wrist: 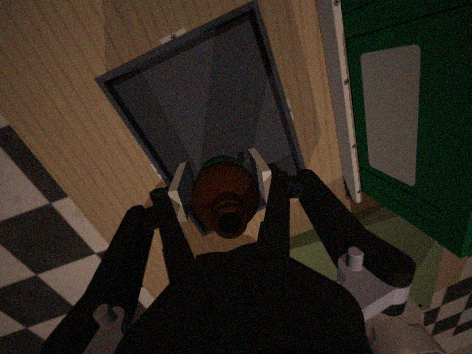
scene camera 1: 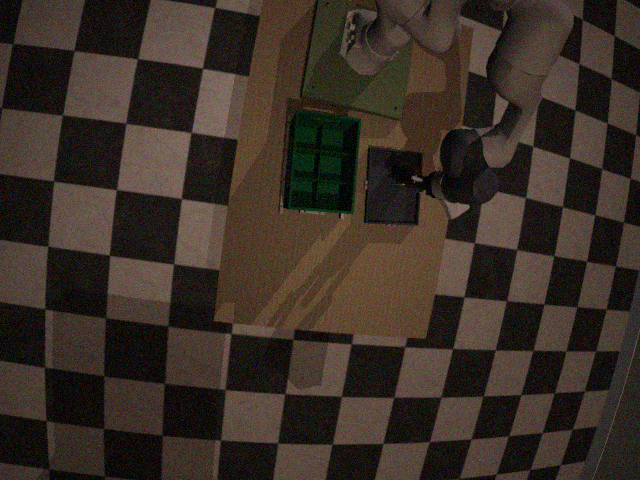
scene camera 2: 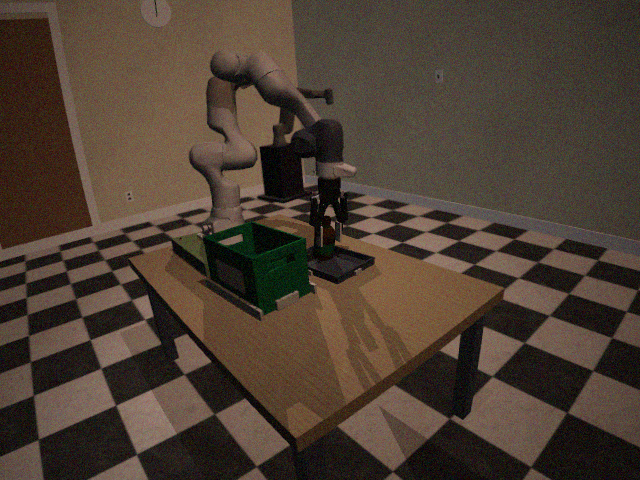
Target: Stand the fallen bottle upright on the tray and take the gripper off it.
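Observation:
The brown bottle (scene camera 2: 328,235) (wrist: 225,192) with a green label stands close to upright over the back part of the dark tray (scene camera 1: 391,209) (scene camera 2: 338,269) (wrist: 230,85). In the wrist view its neck opening faces the camera. Its base is low at the tray floor; whether it touches cannot be told. My gripper (scene camera 1: 416,179) (scene camera 2: 328,239) (wrist: 220,168) points down and is shut on the bottle, with one pad on each side of its body. In scene camera 1 the bottle is dark and mostly hidden by the gripper.
A green crate (scene camera 1: 356,155) (scene camera 2: 283,276) (wrist: 445,125) with compartments stands beside the tray, with pale rails along its base. A green board (scene camera 1: 356,98) lies under the arm's base. The wooden table (scene camera 1: 382,289) (scene camera 2: 413,320) extends in front of the tray.

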